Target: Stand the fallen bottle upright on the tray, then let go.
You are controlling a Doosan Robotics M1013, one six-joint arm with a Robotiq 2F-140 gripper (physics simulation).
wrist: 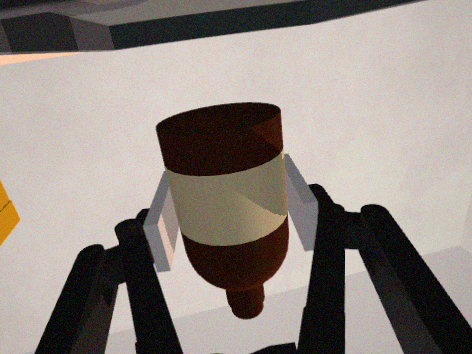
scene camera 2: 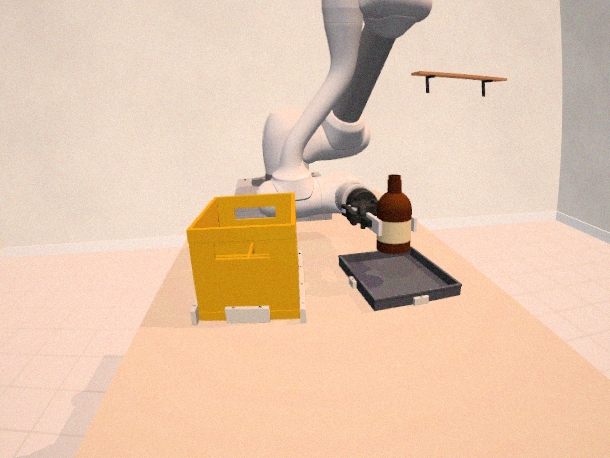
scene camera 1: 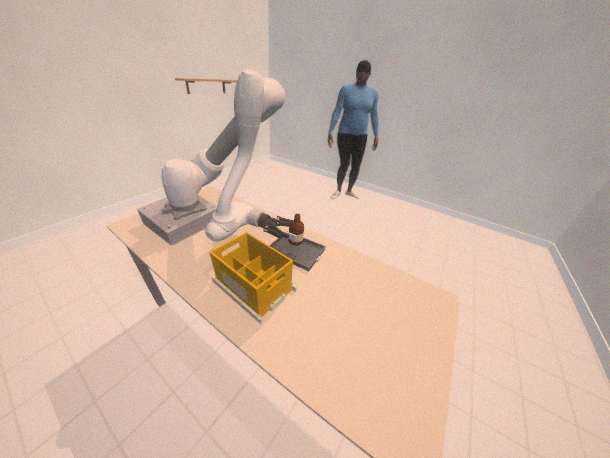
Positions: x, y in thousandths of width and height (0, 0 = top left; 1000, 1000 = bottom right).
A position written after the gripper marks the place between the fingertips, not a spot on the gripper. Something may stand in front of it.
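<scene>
Scene camera 2: the gripper (scene camera 2: 653, 495), a brown bottle (scene camera 2: 647, 457). Wrist view: the bottle (wrist: 478, 470), the gripper (wrist: 484, 513).
</scene>
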